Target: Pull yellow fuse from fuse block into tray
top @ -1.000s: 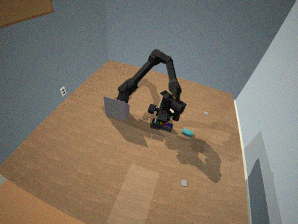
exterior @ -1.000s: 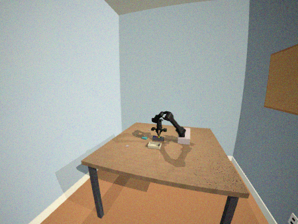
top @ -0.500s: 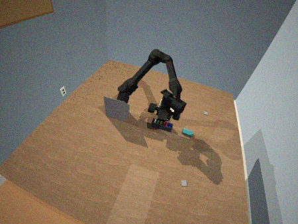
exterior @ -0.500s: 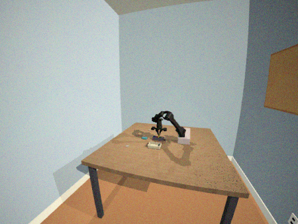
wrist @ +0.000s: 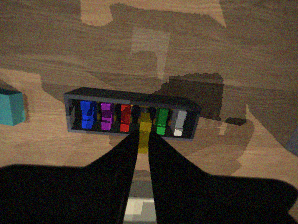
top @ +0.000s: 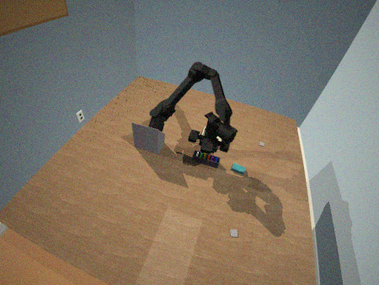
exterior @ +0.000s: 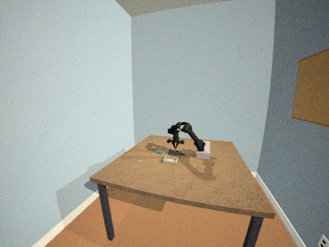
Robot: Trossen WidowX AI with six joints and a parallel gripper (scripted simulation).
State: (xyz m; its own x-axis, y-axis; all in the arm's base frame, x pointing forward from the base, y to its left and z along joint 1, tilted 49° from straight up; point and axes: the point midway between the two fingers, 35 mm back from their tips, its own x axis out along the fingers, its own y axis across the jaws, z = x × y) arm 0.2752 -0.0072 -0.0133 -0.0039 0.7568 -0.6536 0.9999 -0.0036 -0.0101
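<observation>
The pale tray is 180 mm to the left of my gripper tip, 60 mm below it and 10 mm ahead of it. Also, from my gripper tip: yellow fuse 10 mm below; teal block 180 mm ahead, 60 mm below, 10 mm to the left.
</observation>
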